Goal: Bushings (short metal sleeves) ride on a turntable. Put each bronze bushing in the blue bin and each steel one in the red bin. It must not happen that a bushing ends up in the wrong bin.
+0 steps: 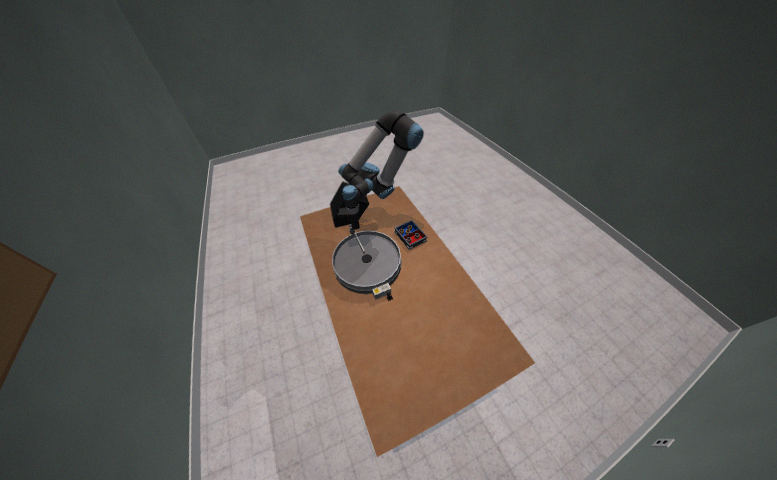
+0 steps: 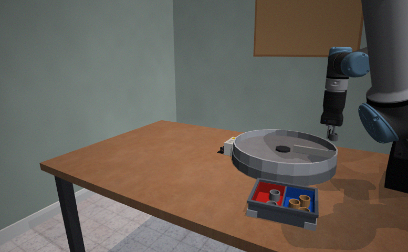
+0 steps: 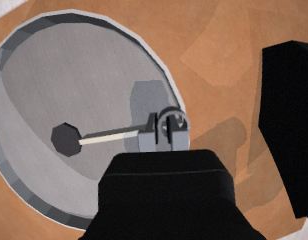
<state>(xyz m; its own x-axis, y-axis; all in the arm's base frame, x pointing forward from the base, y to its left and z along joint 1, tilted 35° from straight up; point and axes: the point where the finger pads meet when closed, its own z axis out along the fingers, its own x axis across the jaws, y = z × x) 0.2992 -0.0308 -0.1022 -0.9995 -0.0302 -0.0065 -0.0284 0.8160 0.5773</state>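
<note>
Right now the bin is 30 mm ahead of my hand, 380 mm to the left of it and 120 mm below it. Round my hand: grey turntable: 170 mm ahead, 50 mm to the left, 90 mm below.
</note>
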